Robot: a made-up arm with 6 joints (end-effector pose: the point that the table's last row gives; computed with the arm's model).
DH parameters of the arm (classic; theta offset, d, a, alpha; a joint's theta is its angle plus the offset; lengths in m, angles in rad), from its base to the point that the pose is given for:
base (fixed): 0.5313 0 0.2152 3.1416
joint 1: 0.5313 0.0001 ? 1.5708
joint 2: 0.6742 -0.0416 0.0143 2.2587
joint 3: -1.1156 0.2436 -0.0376 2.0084
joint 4: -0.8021 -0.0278 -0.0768 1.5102
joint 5: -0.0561 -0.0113 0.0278 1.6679
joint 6: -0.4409 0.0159 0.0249 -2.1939
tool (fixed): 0.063 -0.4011 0 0
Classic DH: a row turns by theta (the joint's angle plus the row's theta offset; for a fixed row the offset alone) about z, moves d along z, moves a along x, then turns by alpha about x.
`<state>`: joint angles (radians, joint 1 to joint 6).
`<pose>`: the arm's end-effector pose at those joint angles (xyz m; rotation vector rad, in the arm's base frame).
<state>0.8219 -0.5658 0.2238 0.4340 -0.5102 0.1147</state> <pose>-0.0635 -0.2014 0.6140 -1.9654 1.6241 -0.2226</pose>
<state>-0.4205 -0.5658 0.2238 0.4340 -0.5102 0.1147</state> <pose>0.3990 -0.2268 0.6140 -2.5501 0.1772 0.2660</pose>
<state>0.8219 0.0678 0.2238 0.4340 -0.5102 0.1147</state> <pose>0.1834 -0.4669 0.4917 -1.7186 1.7353 0.5689</pose>
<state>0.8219 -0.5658 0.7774 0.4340 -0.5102 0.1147</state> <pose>-0.1320 -0.1923 0.5834 -2.2796 1.0182 -0.4978</pose>
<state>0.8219 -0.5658 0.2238 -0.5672 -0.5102 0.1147</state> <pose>-0.0066 -0.4868 0.3410 -1.6316 0.6445 0.0949</pose>
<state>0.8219 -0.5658 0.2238 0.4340 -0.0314 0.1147</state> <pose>-0.0037 -0.2836 0.5824 -1.6695 1.8858 0.2755</pose>
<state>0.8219 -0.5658 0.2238 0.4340 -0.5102 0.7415</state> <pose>0.0587 -0.3486 0.5510 -2.1127 0.9507 0.1582</pose>
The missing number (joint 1, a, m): 0.0525
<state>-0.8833 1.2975 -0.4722 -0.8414 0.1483 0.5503</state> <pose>0.5389 -0.2003 -0.2605 0.1086 -1.7775 -2.5005</pose>
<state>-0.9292 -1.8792 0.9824 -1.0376 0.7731 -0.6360</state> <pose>0.0506 -0.2469 0.4066 2.5394 1.4651 1.0412</pose>
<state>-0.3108 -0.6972 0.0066 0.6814 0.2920 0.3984</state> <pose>0.4501 -0.2726 0.5271 -2.3023 1.1807 0.9635</pose>
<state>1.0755 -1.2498 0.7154 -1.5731 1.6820 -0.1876</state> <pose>0.3594 0.0734 0.2520 1.9236 -0.7393 -1.4275</pose>
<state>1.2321 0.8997 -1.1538 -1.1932 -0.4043 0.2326</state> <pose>-0.3403 -0.1641 0.0581 0.8670 1.6747 0.4434</pose>
